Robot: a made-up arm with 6 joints. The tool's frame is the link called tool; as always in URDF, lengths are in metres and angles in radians. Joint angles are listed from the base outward. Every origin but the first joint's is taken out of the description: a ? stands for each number. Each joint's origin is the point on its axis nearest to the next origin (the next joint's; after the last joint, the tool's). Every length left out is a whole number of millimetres.
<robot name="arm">
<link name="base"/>
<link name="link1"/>
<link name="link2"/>
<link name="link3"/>
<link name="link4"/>
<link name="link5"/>
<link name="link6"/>
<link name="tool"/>
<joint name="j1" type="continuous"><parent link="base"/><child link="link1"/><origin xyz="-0.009 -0.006 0.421" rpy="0.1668 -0.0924 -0.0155"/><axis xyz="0 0 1"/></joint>
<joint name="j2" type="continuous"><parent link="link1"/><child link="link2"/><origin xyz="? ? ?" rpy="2.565 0.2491 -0.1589"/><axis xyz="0 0 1"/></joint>
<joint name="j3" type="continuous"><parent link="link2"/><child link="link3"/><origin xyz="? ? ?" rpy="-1.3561 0.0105 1.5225"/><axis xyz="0 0 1"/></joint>
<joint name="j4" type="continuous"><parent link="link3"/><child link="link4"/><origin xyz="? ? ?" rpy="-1.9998 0.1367 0.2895"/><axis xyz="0 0 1"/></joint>
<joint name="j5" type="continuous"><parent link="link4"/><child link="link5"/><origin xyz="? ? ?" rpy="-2.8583 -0.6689 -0.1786"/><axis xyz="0 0 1"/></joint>
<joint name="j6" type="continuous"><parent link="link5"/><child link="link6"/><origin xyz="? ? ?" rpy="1.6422 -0.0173 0.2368"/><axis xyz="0 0 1"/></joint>
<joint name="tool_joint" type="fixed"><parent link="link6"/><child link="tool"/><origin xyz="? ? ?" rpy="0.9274 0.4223 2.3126"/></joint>
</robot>
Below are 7 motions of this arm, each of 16 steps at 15 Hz.
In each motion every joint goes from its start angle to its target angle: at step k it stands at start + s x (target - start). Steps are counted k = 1, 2, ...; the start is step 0. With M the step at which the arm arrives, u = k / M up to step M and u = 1 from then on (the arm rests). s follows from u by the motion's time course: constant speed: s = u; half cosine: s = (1 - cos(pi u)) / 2; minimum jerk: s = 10 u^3 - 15 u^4 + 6 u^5.
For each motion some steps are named. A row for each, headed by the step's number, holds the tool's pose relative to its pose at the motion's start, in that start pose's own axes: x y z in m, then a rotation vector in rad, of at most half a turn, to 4 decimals.
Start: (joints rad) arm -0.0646 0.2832 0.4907 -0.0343 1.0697 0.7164
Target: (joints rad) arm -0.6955 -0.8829 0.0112 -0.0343 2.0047 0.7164
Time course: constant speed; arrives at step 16
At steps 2, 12, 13, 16:
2: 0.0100 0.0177 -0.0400 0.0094 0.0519 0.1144
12: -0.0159 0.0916 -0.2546 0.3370 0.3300 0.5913
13: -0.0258 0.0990 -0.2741 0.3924 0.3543 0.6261
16: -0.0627 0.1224 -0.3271 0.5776 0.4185 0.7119

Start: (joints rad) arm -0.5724 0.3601 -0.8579 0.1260 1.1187 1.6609
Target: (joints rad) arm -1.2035 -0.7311 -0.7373 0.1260 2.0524 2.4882
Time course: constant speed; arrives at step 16
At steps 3, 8, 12, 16:
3: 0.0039 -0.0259 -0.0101 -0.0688 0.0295 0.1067
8: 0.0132 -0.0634 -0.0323 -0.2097 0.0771 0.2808
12: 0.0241 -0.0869 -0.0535 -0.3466 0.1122 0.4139
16: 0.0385 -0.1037 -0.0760 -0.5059 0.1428 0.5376

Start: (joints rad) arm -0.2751 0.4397 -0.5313 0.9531 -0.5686 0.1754
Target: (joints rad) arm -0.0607 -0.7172 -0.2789 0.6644 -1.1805 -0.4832
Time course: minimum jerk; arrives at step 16
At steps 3, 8, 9, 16:
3: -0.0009 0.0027 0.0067 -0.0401 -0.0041 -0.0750
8: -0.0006 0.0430 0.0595 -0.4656 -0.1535 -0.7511
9: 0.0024 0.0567 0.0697 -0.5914 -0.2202 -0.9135
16: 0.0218 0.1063 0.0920 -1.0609 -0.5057 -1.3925

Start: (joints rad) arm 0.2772 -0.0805 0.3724 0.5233 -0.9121 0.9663
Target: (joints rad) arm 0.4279 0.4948 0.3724 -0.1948 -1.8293 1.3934
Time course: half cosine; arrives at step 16
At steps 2, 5, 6, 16:
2: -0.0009 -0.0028 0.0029 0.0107 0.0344 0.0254
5: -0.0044 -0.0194 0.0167 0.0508 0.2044 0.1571
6: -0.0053 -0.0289 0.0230 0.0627 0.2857 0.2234
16: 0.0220 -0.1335 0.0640 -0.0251 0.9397 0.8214

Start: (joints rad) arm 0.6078 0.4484 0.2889 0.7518 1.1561 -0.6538
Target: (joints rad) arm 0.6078 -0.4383 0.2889 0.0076 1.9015 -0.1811
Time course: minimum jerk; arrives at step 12
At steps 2, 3, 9, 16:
2: -0.0007 0.0092 -0.0050 0.0175 0.0110 0.0349
3: -0.0027 0.0265 -0.0153 0.0504 0.0335 0.1035
9: -0.0839 0.1659 -0.1853 0.3901 0.4115 0.9944
16: -0.1010 0.1734 -0.2123 0.4357 0.4734 1.1134

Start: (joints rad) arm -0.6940 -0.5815 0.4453 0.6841 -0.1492 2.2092
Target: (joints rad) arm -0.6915 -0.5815 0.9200 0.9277 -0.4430 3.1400
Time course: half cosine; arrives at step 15
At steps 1, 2, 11, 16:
1: -0.0005 -0.0011 -0.0008 0.0031 0.0074 0.0062
2: -0.0018 -0.0043 -0.0034 0.0123 0.0289 0.0249
11: -0.0161 -0.0738 -0.0808 0.1780 0.4148 0.6687
16: -0.0140 -0.0854 -0.1000 0.1869 0.4553 0.8393

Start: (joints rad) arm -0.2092 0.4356 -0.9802 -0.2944 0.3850 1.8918
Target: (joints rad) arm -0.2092 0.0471 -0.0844 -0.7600 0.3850 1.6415
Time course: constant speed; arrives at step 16
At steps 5, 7, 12, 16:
5: -0.0654 -0.0353 0.0380 0.0443 -0.2456 -0.3003
7: -0.0925 -0.0423 0.0521 0.0410 -0.3379 -0.4221
12: -0.1560 -0.0404 0.0877 -0.0241 -0.5533 -0.7206
16: -0.1963 -0.0195 0.1180 -0.1375 -0.7080 -0.9419

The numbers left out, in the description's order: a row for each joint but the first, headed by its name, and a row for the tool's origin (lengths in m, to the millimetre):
j2: -0.002 0.057 0
j3: 0.18 0.197 0
j4: 0.049 -0.223 0
j5: -0.163 0.034 0
j6: 0.003 -0.015 0
tool: 0.003 -0.013 0

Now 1 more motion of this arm.
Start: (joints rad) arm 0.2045 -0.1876 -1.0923 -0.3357 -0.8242 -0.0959
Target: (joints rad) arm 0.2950 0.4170 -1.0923 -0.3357 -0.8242 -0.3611
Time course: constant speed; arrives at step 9
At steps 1, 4, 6, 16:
1: -0.0078 -0.0129 0.0046 0.0559 -0.0341 0.0217
4: -0.0289 -0.0543 0.0141 0.2281 -0.1300 0.0840
6: -0.0407 -0.0836 0.0169 0.3462 -0.1879 0.1234
16: -0.0543 -0.1294 0.0157 0.5279 -0.2647 0.1799

